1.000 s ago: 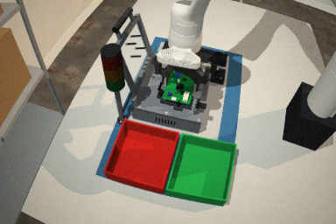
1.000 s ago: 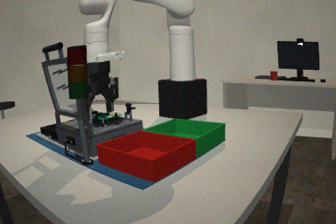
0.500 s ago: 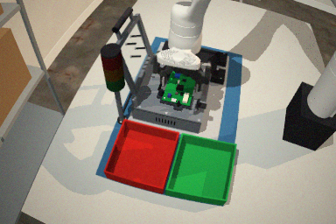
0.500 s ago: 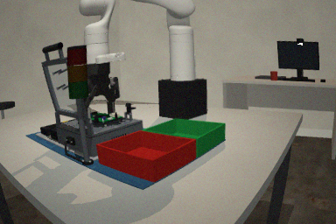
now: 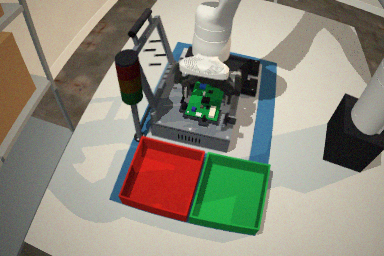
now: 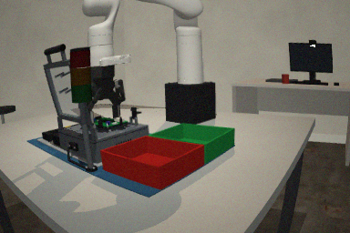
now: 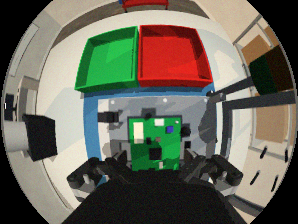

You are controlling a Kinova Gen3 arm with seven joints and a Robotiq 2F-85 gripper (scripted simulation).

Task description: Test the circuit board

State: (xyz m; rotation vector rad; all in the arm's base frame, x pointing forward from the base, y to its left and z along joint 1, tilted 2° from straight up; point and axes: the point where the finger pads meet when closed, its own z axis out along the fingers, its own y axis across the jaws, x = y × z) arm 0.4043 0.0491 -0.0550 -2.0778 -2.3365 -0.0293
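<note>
My hand is right at the green circuit board. From my hand the other things lie so: tester lid (12 cm ahead, 2 cm to the left, 11 cm above); green bin (13 cm behind, 19 cm to the left, 6 cm below); red bin (2 cm ahead, 20 cm to the left, 6 cm below).
</note>
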